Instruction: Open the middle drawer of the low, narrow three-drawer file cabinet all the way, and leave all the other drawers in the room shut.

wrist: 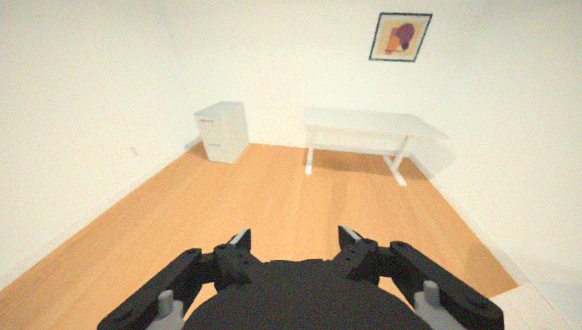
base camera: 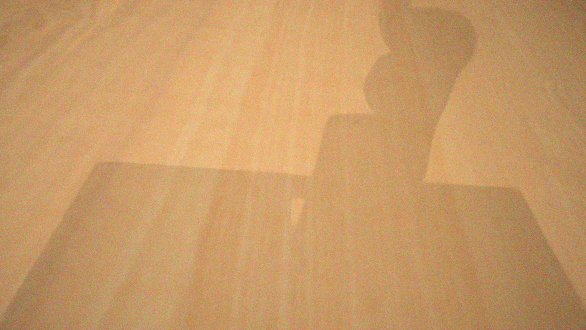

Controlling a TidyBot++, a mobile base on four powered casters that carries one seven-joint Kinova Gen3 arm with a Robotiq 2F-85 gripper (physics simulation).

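Frame: origin at the arm's base, x ahead, y left, z up, level; millimetres.
Where they show: gripper, fingertip midpoint: (wrist: 294, 237).
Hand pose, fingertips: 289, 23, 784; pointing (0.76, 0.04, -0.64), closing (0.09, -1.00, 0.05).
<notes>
After its pixels a point has its place, as x, y, z.
A white cabinet (wrist: 225, 132) @(2023, 1000, 102) stands at the back left in the wrist view, near the corner. Its front faces left and towards the camera and shows two handle marks, one near the top and one lower down. No drawer on it looks pulled out. I cannot make out three drawers on it, and no cabinet that is plainly the low three-drawer one shows in either view. My gripper (wrist: 294, 237) @(290, 23, 784) is open and empty, in the air far in front of the cabinet.
A white desk (wrist: 360, 121) @(2019, -698, 323) stands at the back right, right of the cabinet. A framed picture (wrist: 400, 37) @(2519, -1088, 1168) hangs above it. Walls run along both sides. A pale surface (wrist: 530, 305) @(427, -1108, 33) shows at the lower right. The base camera shows wooden floor (base camera: 200, 100) @(542, 123, -397) with the robot's shadow.
</notes>
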